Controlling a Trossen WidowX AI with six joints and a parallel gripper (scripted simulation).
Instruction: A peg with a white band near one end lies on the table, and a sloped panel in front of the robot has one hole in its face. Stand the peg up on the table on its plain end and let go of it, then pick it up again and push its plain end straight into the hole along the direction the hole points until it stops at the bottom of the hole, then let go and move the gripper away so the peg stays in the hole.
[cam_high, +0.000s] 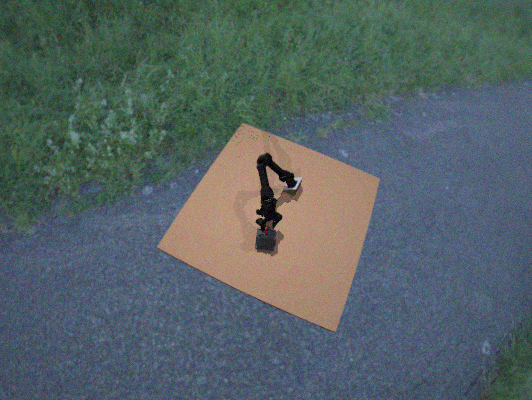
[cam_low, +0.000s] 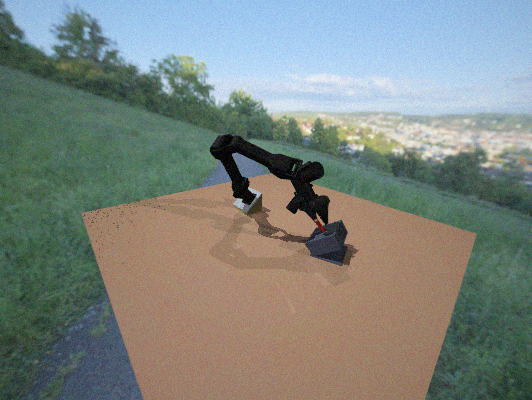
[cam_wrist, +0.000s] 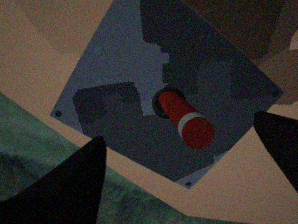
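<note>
The red peg is 10 mm behind my gripper tip and 10 mm to the right of it. From my gripper tip the other things lie so: dark sloped panel: 30 mm ahead, 50 mm below.
</note>
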